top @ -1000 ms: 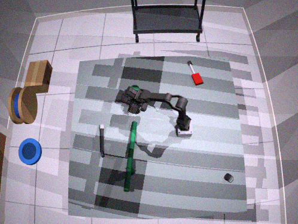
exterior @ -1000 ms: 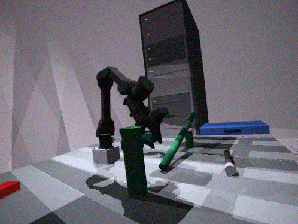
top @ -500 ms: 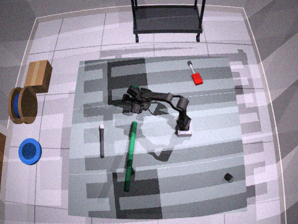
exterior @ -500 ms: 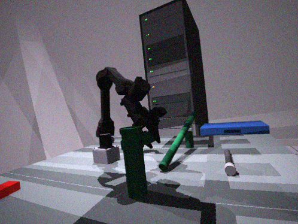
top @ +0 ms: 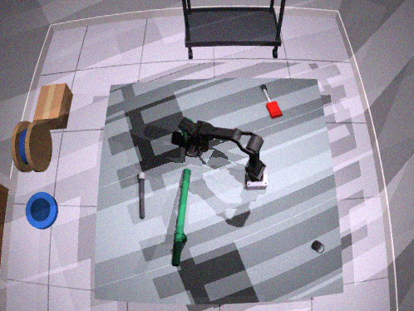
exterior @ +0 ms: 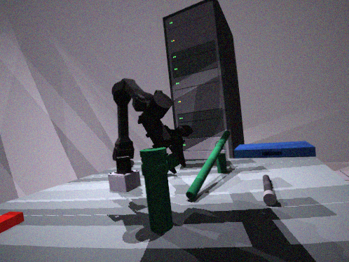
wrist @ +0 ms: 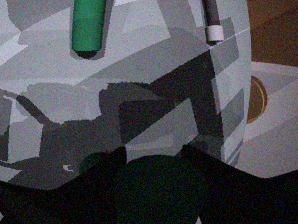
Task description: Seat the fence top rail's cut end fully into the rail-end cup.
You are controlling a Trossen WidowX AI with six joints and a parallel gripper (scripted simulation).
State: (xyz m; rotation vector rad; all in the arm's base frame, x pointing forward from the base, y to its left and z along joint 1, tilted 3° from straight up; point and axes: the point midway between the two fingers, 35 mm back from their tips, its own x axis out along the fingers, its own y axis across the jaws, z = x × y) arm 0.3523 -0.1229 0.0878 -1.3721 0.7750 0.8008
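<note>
Right now the rail-end cup is 30 mm to the right of my gripper tip, 30 mm above it and 20 mm behind it. Also, from my gripper tip: loop-cap post (440 mm to the left, 20 mm below, 10 mm behind); small black object (720 mm behind, 490 mm to the left, 110 mm below); red-headed tool (460 mm behind, 380 mm to the right, 110 mm below).
</note>
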